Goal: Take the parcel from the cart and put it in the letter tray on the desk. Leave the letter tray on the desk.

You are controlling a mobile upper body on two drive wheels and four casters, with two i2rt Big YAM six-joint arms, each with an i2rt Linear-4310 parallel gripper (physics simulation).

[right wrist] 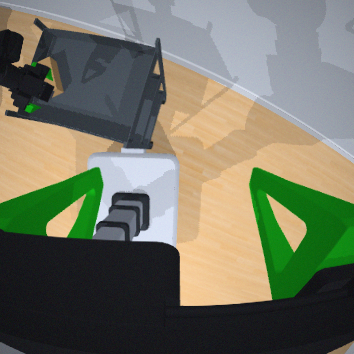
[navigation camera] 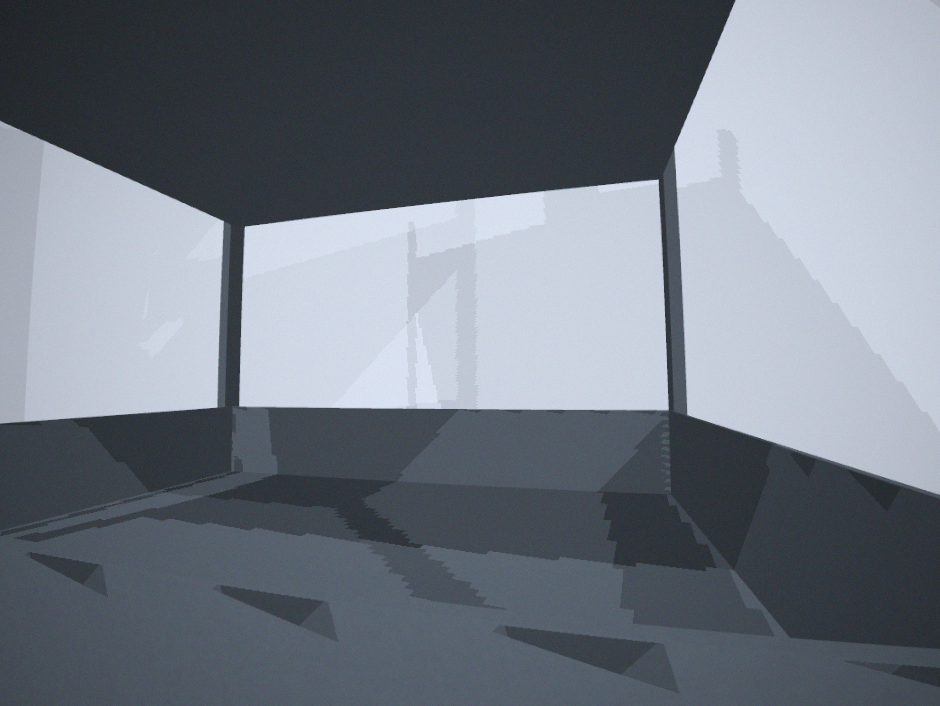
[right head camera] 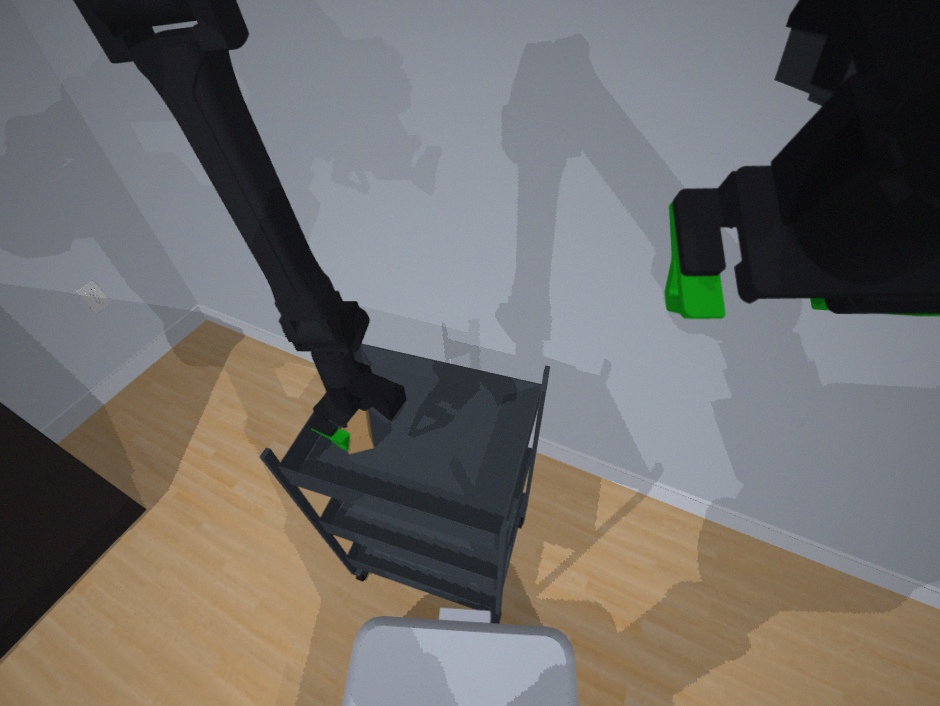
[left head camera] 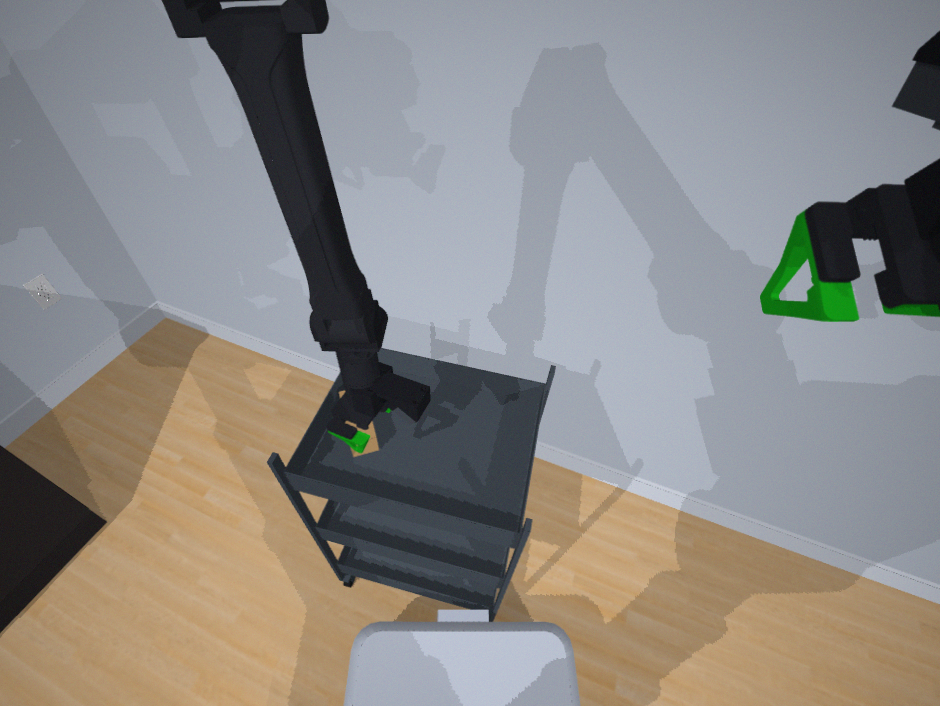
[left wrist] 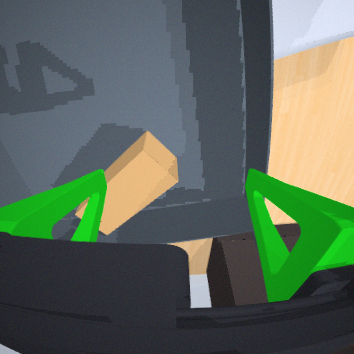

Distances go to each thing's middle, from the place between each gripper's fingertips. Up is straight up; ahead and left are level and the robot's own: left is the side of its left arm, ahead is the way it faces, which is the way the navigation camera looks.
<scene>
Right now my right hand is 580 mm above the tan parcel [right head camera: 359,427], 460 mm to the right of it and 270 mm short of it.
Right now my left hand is 90 mm short of the tan parcel, 50 mm to the right of it and 100 mm above it.
</scene>
